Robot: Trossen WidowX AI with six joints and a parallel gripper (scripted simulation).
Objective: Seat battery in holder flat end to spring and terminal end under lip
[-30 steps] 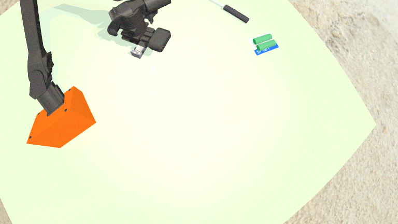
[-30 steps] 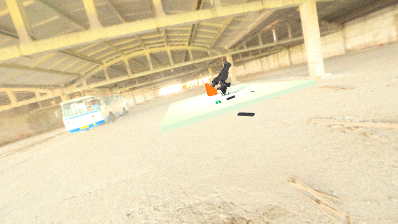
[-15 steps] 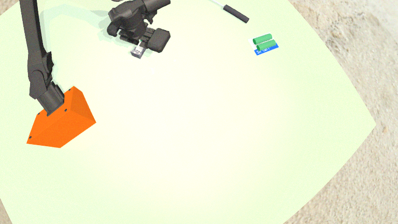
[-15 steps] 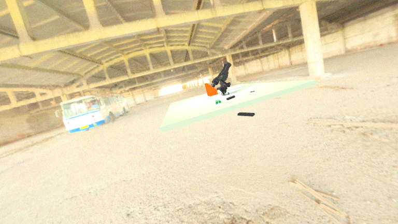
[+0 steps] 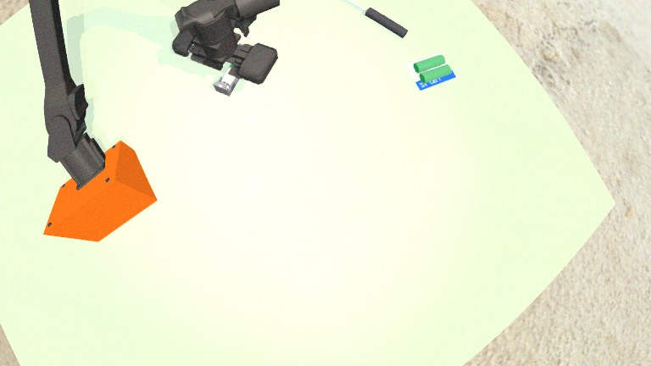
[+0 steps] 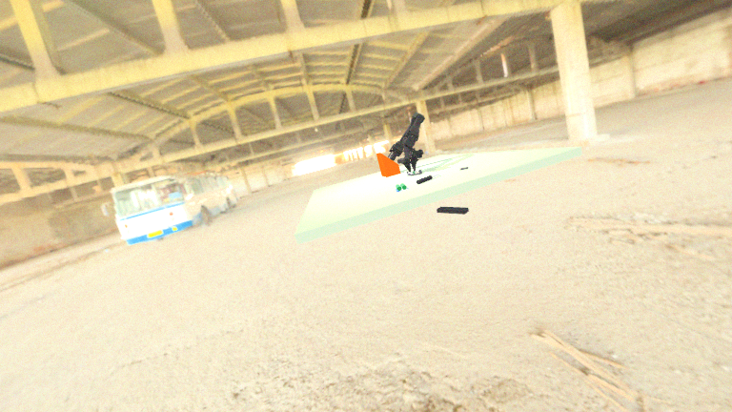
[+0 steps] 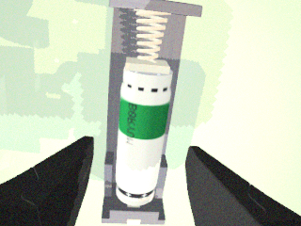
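Right now my gripper tip is 1 cm above the battery. Also, from my gripper tip: dark bar: 30 cm ahead, 4 cm to the left, 21 cm below; dark flat object: 28 cm ahead, 18 cm to the left, 2 cm below; black-handled screwdriver: 30 cm ahead, 4 cm to the right, 1 cm below.
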